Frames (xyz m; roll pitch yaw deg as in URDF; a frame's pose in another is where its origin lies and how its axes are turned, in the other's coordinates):
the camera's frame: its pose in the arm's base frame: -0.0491 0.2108 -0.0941 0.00 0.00 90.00
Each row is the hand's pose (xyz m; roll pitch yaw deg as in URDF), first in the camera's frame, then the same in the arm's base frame.
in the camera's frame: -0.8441 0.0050 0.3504 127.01 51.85 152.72
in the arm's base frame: -0.0541 -0.6333 0.2563 127.01 51.85 -117.28
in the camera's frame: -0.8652 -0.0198 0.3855 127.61 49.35 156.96
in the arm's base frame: -0.0293 -0.6544 0.2914 127.61 49.35 -113.04
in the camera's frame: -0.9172 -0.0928 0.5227 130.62 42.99 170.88
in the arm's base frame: 0.0437 -0.7064 0.4286 130.62 42.99 -99.12
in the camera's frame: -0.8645 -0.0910 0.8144 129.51 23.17 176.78
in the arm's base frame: 0.0419 -0.6537 0.7203 129.51 23.17 -93.22
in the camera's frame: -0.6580 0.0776 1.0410 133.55 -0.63 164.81
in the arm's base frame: -0.1267 -0.4472 0.9469 133.55 -0.63 -105.19
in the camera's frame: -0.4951 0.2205 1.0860 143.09 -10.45 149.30
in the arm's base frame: -0.2696 -0.2843 0.9919 143.09 -10.45 -120.70
